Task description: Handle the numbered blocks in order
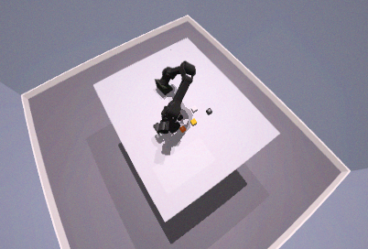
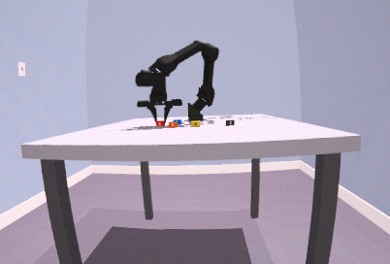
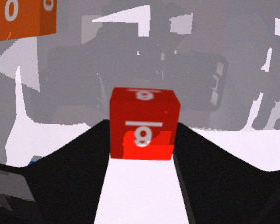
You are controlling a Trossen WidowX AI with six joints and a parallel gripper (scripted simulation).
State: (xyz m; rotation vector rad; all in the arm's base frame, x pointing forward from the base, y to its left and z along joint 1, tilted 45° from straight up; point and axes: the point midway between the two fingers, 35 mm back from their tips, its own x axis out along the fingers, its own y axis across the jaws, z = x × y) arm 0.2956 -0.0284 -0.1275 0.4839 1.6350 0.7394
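My gripper tip is right at the red block. Round my gripper tip: yellow block (5 cm ahead, 16 cm to the left); then blue block (6 cm behind, 6 cm to the left); then orange block (6 cm ahead, 7 cm to the left).
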